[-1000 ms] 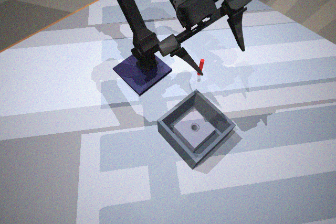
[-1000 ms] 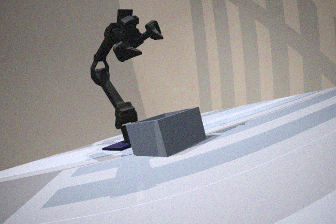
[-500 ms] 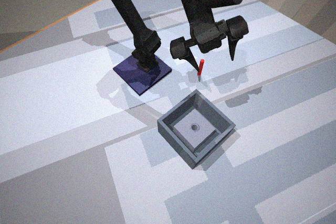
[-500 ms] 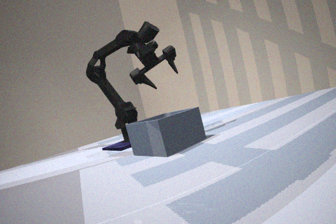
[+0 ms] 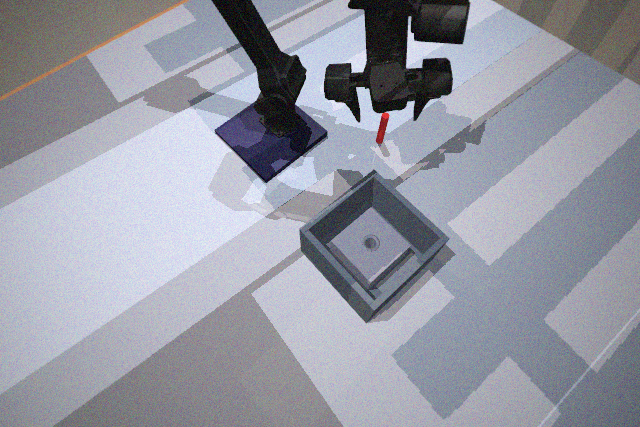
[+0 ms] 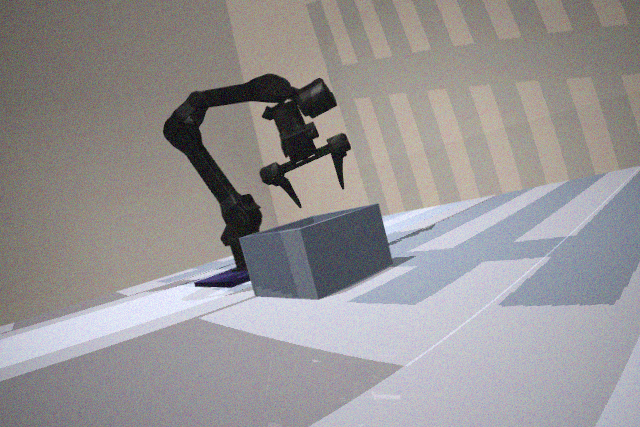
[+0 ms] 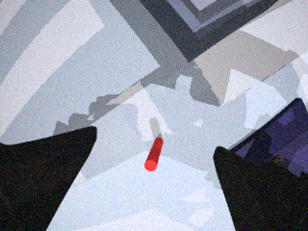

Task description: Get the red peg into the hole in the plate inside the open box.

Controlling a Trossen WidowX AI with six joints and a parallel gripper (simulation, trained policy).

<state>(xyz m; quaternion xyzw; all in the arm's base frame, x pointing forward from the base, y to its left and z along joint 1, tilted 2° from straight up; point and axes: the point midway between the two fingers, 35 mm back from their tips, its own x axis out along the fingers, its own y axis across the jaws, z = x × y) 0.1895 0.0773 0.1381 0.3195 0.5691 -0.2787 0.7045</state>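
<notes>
Now: gripper tip 8 cm above the red peg, 4 cm to the right of it and 2 cm past it. From my gripper tip the other things lie so: pale plate (16 cm to the right, 12 cm ahead, 8 cm below); then grey box (16 cm to the right, 12 cm ahead, 10 cm below).
</notes>
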